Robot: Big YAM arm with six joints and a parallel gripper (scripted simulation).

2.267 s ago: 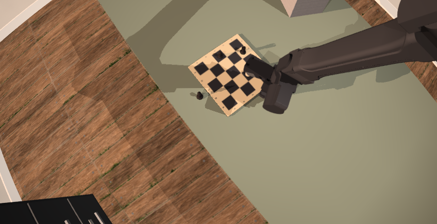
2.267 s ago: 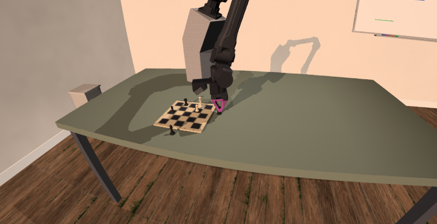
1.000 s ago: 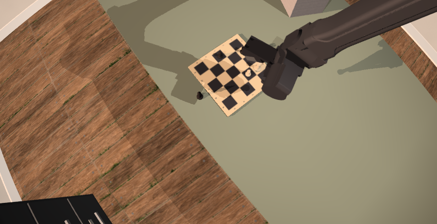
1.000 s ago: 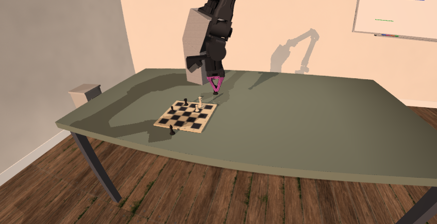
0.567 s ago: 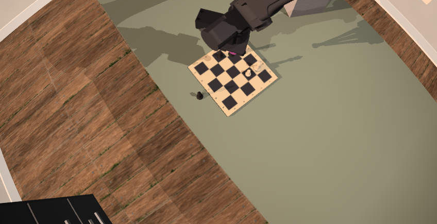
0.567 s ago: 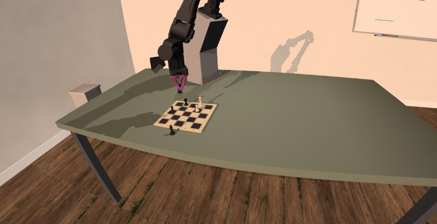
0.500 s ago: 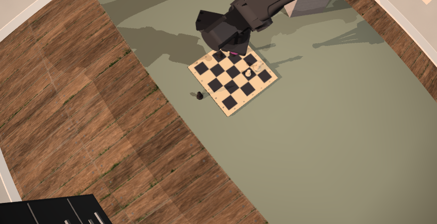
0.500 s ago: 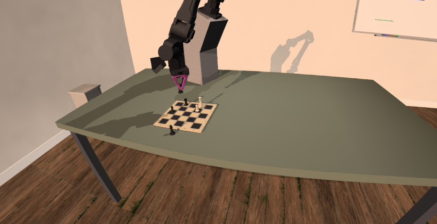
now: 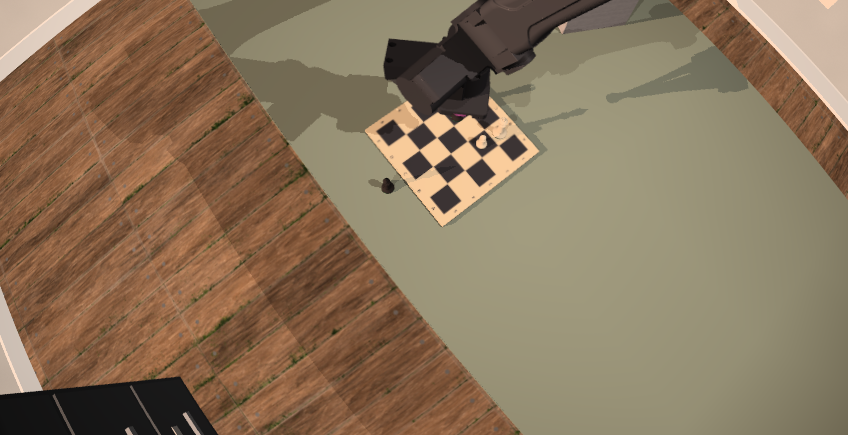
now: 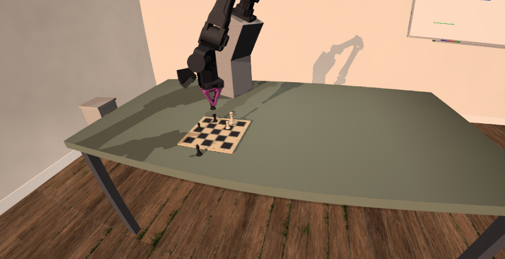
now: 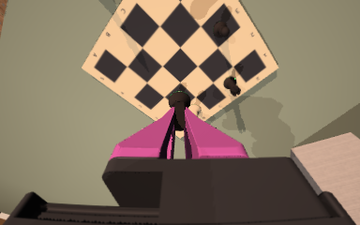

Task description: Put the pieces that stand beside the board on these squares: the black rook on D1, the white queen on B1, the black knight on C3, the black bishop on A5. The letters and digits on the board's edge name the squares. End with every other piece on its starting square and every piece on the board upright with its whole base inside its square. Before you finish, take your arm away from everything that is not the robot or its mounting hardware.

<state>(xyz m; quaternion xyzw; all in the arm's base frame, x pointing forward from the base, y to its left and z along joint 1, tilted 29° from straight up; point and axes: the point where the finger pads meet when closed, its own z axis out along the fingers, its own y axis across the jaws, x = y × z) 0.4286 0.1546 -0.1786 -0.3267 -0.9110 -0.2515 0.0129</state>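
The chessboard is 120 mm below my hand and 10 mm to the right of it. Also, from my hand: small white piece 110 mm below, 40 mm behind, 30 mm to the left; white queen 90 mm below, 80 mm behind, 20 mm to the left.
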